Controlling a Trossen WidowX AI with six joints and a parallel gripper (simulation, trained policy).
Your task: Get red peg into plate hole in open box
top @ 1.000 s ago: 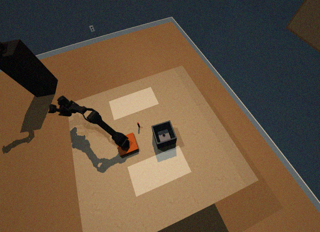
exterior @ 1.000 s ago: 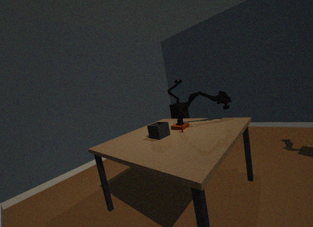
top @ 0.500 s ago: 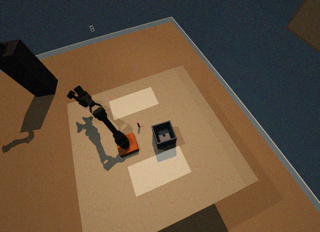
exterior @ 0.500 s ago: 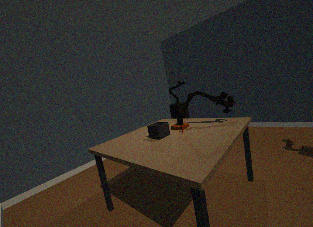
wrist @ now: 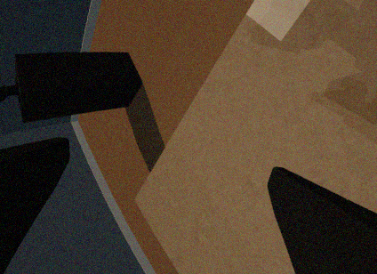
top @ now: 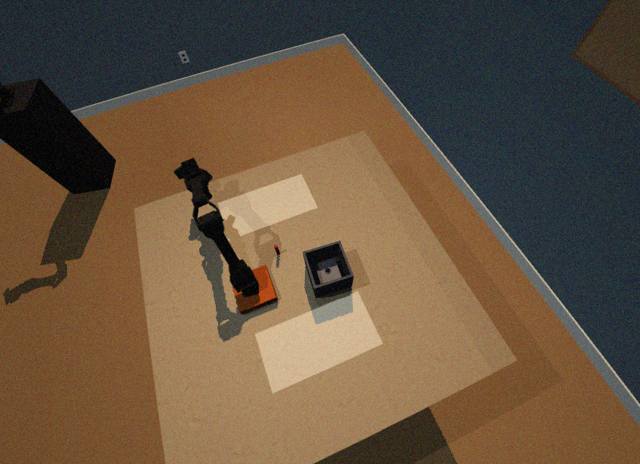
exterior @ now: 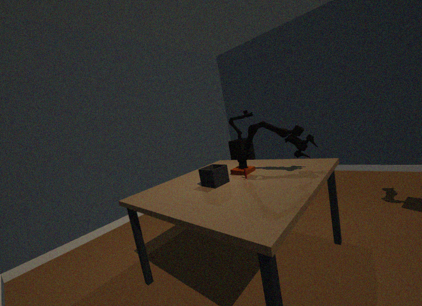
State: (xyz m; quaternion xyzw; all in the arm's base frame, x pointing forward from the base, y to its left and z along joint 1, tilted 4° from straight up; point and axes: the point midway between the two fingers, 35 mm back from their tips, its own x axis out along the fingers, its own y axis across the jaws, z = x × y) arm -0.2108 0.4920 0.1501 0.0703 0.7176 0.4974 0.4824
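Right now my gripper tip is 370 mm to the left of the red peg, 360 mm short of it and 90 mm above it. The rest, counted from my gripper tip: plate (560 mm ahead, 510 mm to the right, 80 mm below).
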